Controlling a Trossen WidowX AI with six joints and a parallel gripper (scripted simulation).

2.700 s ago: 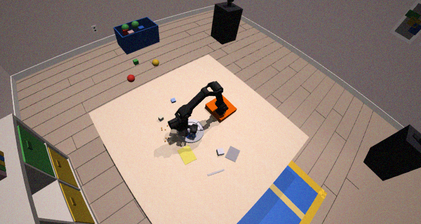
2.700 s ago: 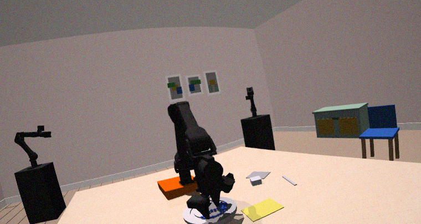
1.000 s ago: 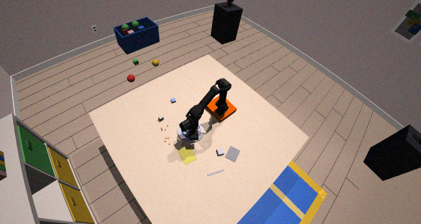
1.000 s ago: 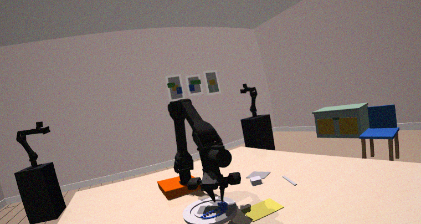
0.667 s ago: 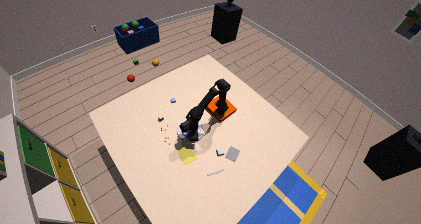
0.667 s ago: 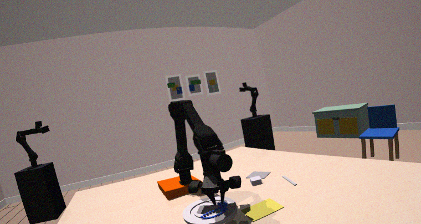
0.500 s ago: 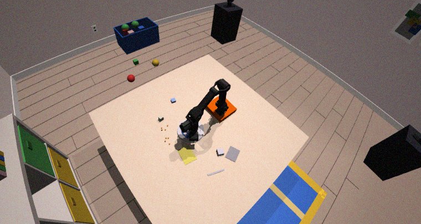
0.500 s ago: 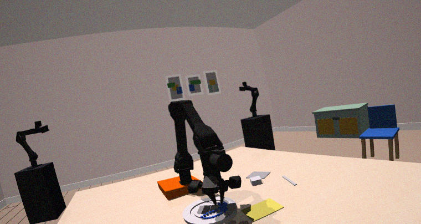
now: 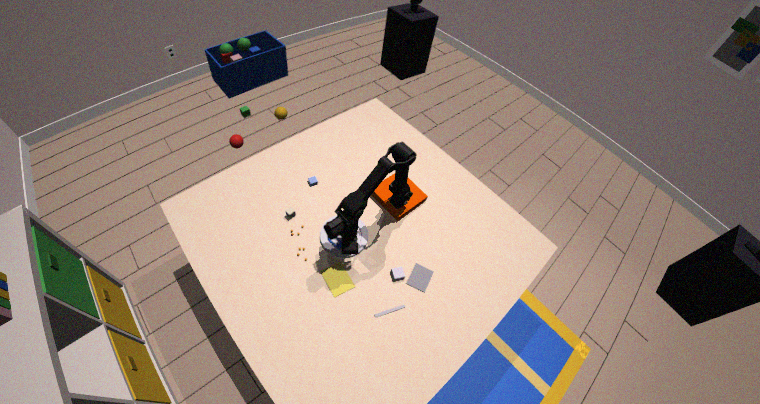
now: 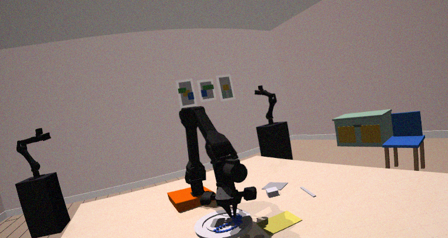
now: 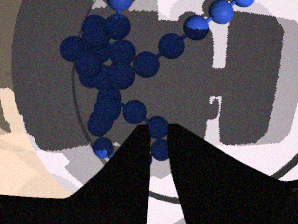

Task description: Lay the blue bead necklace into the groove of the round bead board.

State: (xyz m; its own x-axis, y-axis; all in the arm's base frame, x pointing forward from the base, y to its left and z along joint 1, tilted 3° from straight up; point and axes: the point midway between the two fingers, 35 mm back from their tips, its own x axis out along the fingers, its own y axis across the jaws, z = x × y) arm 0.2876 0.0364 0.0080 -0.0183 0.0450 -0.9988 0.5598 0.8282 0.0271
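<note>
My gripper tip is 4 cm to the left of the round bead board, 1 cm past it and 1 cm above it. Round my gripper tip: yellow sheet 12 cm ahead, 10 cm to the left, 2 cm below; then small grey block 22 cm to the left, 8 cm behind, 1 cm below; then pale cube 25 cm to the right, 13 cm ahead.
</note>
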